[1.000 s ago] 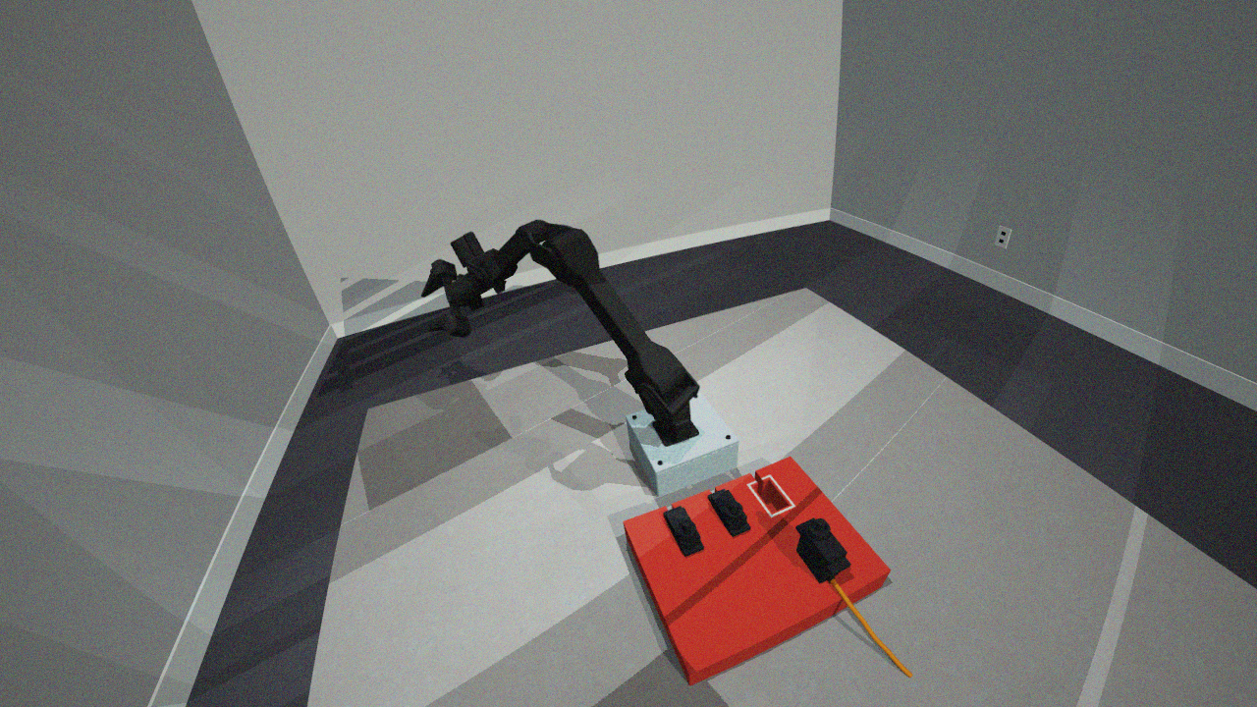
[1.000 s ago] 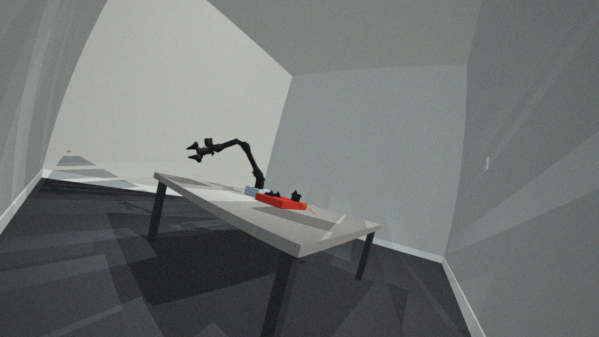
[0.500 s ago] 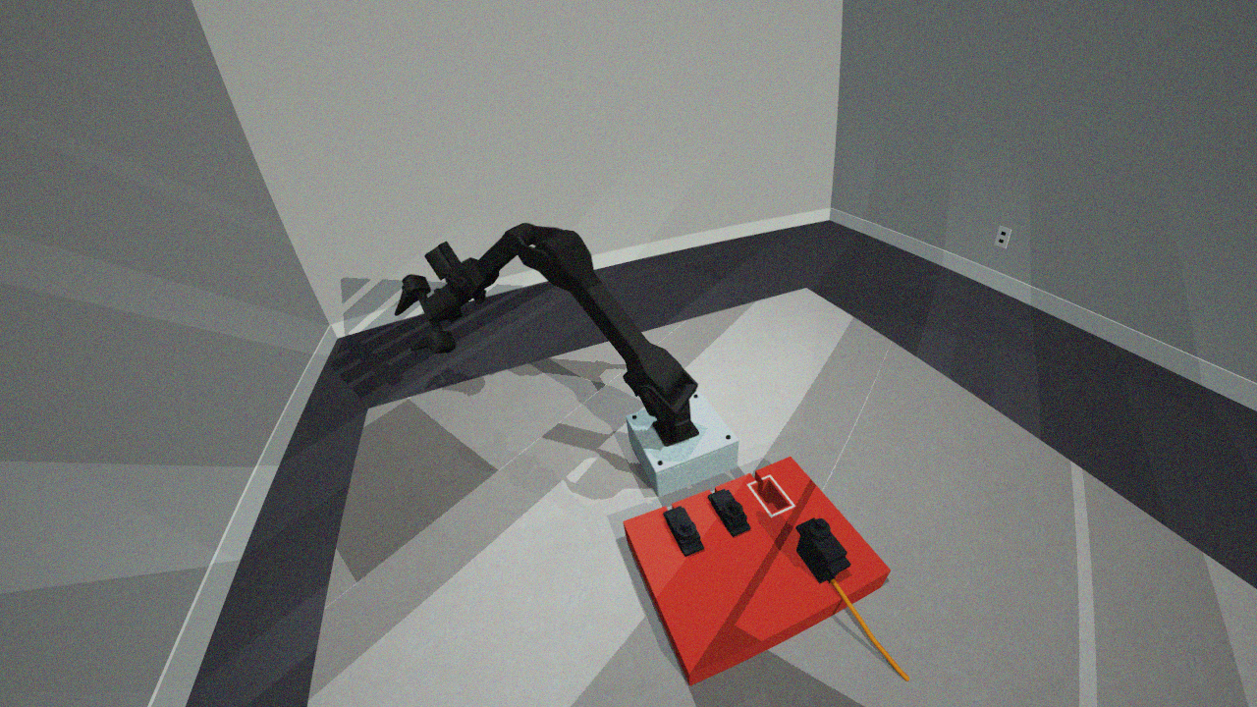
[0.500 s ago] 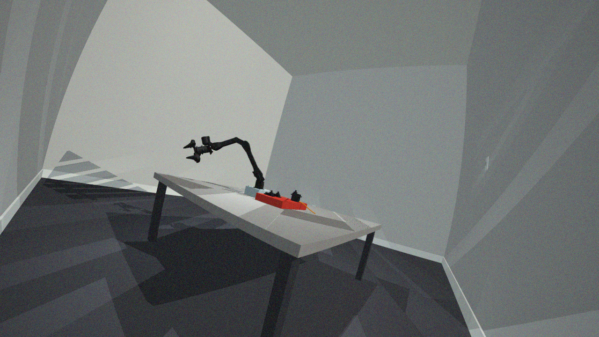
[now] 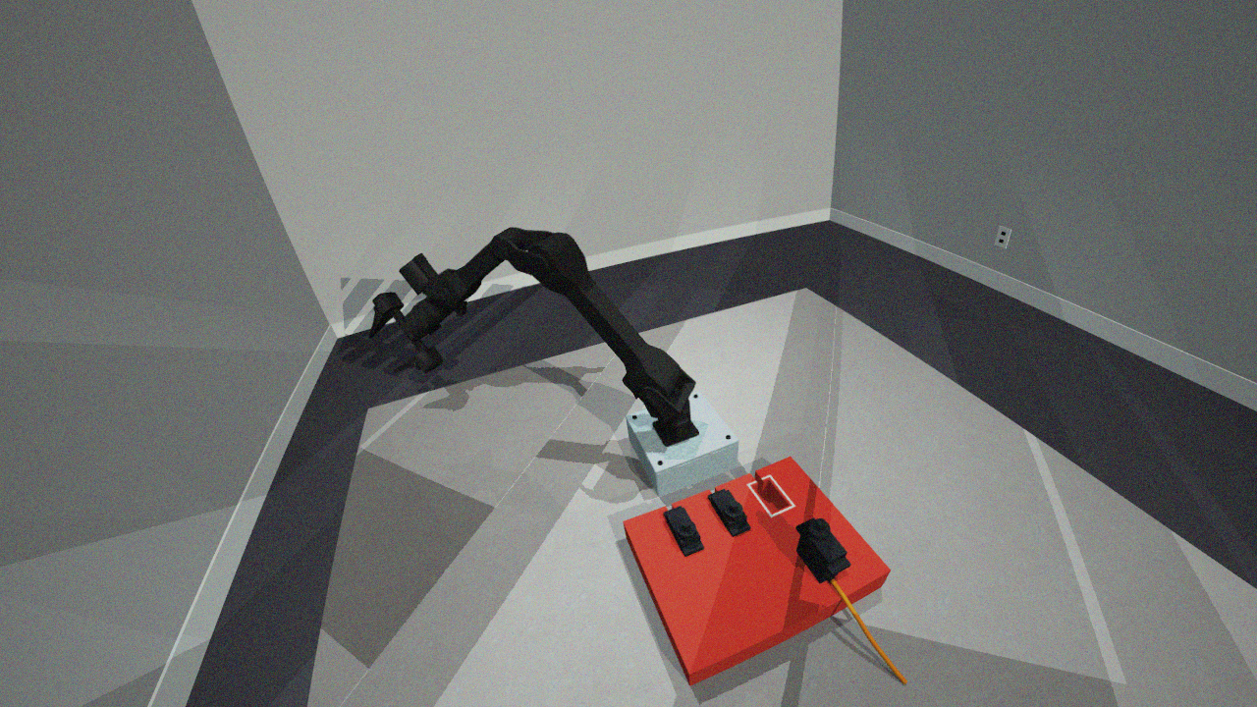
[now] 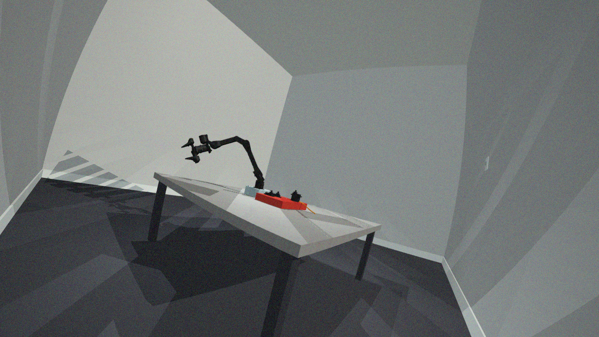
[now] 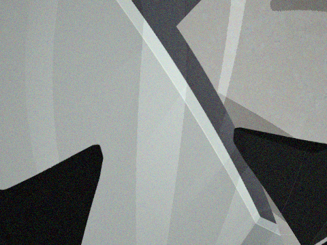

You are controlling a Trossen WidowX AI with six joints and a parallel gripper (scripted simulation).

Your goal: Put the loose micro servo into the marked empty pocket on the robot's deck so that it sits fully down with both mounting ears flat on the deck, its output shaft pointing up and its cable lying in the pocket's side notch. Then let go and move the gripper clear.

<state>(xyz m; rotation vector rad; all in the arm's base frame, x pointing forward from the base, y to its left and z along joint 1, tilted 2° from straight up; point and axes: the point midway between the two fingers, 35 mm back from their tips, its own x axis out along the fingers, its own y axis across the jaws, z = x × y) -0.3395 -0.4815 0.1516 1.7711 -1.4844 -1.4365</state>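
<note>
Now: gripper tip 640 mm short of the red deck, 520 mm to the right of it and 160 mm above it.
</note>
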